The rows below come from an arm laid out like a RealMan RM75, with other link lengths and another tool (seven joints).
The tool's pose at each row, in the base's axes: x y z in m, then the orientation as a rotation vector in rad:
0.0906 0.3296 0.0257 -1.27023 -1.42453 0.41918
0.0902 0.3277 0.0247 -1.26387 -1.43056 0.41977
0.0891 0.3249 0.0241 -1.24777 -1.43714 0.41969
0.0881 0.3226 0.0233 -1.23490 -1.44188 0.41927
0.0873 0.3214 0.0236 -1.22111 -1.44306 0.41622
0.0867 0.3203 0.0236 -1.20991 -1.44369 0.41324
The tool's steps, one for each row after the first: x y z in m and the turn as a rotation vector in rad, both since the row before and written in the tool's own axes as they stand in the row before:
-0.0022 0.0000 -0.0001 0.00227 -0.00425 -0.00569
-0.0029 -0.0010 0.0001 0.00849 -0.00339 -0.01195
-0.0025 -0.0007 0.0003 0.00681 -0.00217 -0.00955
-0.0010 -0.0011 0.0002 0.00766 0.00199 -0.01013
-0.0010 -0.0007 0.0001 0.00611 0.00210 -0.00838

